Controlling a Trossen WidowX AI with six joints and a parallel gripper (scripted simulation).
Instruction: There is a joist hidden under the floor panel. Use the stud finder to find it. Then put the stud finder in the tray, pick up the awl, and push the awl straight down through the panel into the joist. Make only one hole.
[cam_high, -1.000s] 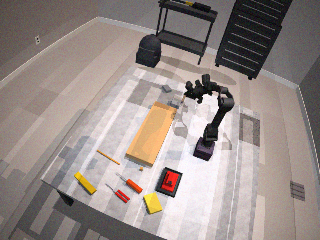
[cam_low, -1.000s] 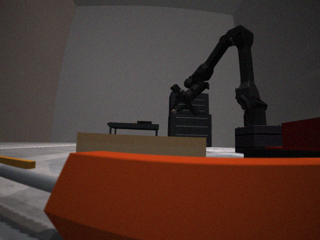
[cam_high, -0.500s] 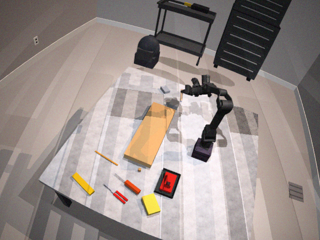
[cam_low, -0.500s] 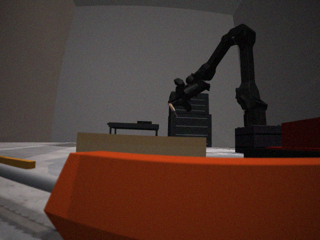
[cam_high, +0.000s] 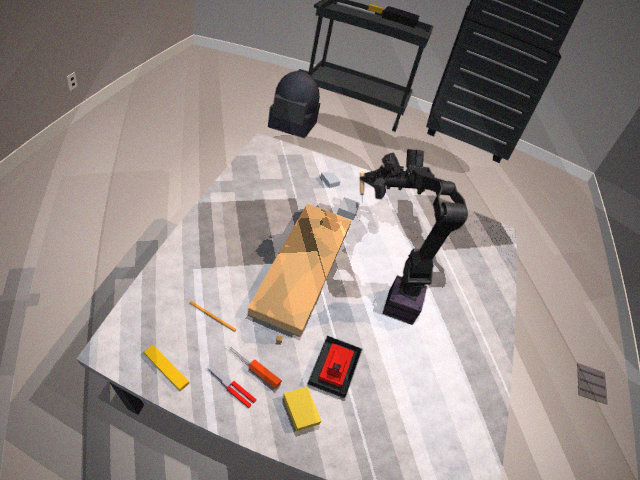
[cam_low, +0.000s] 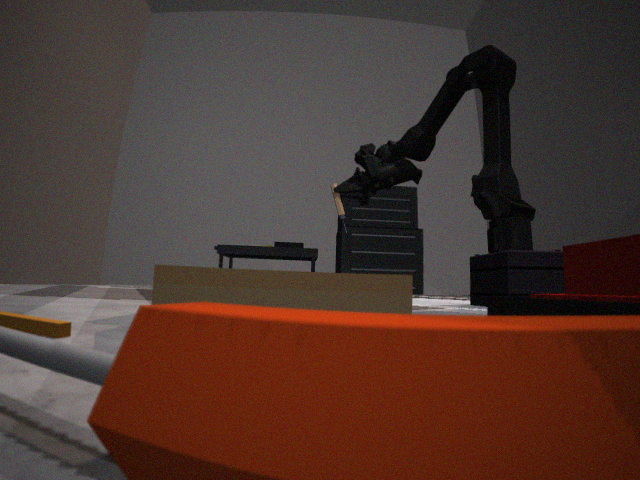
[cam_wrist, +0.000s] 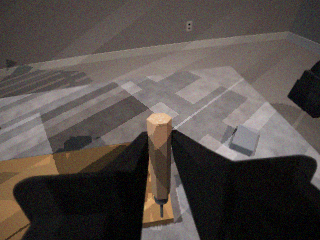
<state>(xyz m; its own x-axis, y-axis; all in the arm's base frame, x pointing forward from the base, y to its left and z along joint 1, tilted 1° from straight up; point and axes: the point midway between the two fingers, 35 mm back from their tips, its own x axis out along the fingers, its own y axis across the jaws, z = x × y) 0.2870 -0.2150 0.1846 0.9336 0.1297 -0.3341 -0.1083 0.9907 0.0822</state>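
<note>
My gripper tip is 20 mm past the awl and 50 mm above it. From my gripper tip the other things lie so: small tan cube: 40 mm behind, 560 mm to the left, 250 mm below; dark flat tray: 230 mm behind, 540 mm to the left, 240 mm below; grey box: 30 mm ahead, 80 mm to the right, 240 mm below.
</note>
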